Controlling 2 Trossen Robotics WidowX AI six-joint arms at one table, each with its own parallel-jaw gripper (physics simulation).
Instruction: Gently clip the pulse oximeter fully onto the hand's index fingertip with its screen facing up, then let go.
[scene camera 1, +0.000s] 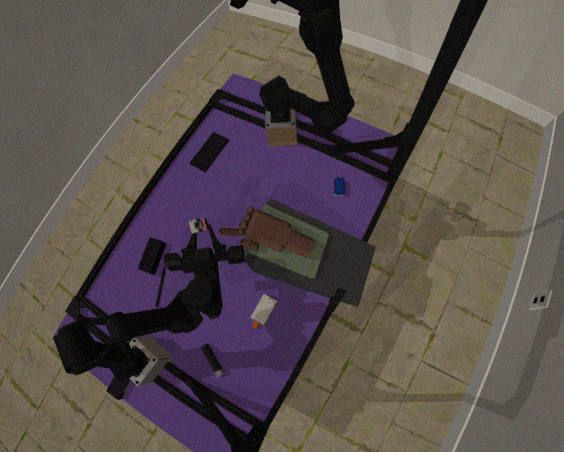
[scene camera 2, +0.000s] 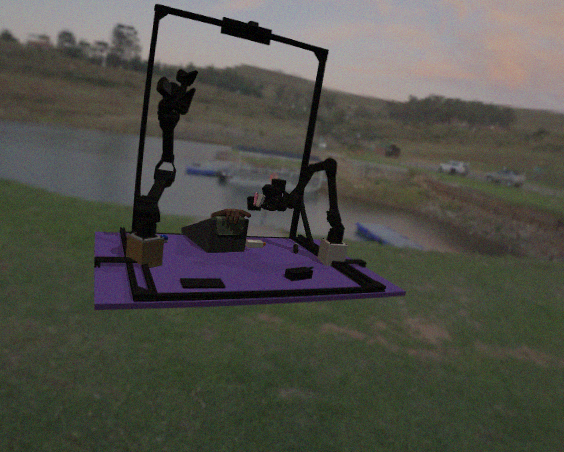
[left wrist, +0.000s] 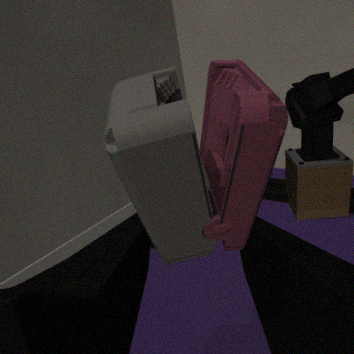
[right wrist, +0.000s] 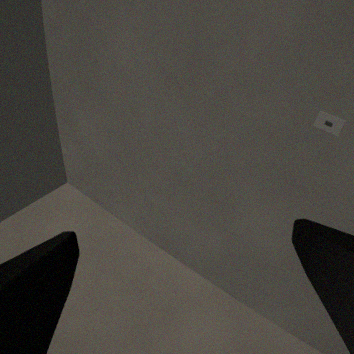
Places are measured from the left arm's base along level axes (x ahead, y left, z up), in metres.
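Pixels of known places: left gripper, fingertip midpoint: (scene camera 1: 202, 225) (scene camera 2: 257, 206) (left wrist: 194, 223); right gripper, fingertip midpoint: (scene camera 2: 195, 79) (right wrist: 186, 236); left arm's base, link origin: (scene camera 1: 135, 361) (scene camera 2: 334, 241); right arm's base, link origin: (scene camera 1: 280, 114) (scene camera 2: 145, 235) (left wrist: 316, 154).
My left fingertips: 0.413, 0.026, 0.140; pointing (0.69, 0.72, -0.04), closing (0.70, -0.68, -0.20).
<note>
For each thing: its top centre in the pictures, then the offset to it from my left fingertips, as dx, dy, dz. "spot": a spot on its surface instead.
- pulse oximeter, top centre: (left wrist: 163, 57) (scene camera 1: 194, 220) (scene camera 2: 260, 193) -0.006, -0.005, +0.057
- green pad, surface spot: (scene camera 1: 300, 267) spot: +0.075, -0.238, -0.130
- blue block, top centre: (scene camera 1: 339, 184) +0.378, -0.174, -0.213
- white box, top centre: (scene camera 1: 262, 312) (scene camera 2: 256, 241) -0.084, -0.214, -0.218
- dark cylinder, top centre: (scene camera 1: 211, 360) -0.286, -0.181, -0.218
- black slab, top centre: (scene camera 2: 202, 282) (scene camera 1: 209, 151) +0.243, +0.286, -0.238
- black box, top centre: (scene camera 1: 149, 254) (scene camera 2: 299, 269) -0.164, +0.185, -0.210
The pulse oximeter (scene camera 1: 196, 226) (scene camera 2: 258, 199) (left wrist: 165, 185), with one pale grey half and one pink half, is held in the air. In the left wrist view its halves stand side by side, spread into a V at the far end; which way its screen faces is unclear. My left gripper (scene camera 1: 201, 231) (left wrist: 194, 223) is shut on its near end. The brown hand (scene camera 1: 270, 230) (scene camera 2: 231, 215) rests on the sloped stand, its index finger (scene camera 1: 230, 231) pointing left in scene camera 1. The oximeter is apart from that fingertip. My right gripper (right wrist: 186, 236) is open, empty and raised high.
The dark wedge stand (scene camera 1: 355, 260) (scene camera 2: 202, 235) carries a green pad (scene camera 1: 300, 267). Around it on the purple table lie a blue block (scene camera 1: 339, 186), a white box (scene camera 1: 264, 309) with an orange end, a dark cylinder (scene camera 1: 211, 357), a black slab (scene camera 1: 209, 151) and a black box (scene camera 1: 151, 255).
</note>
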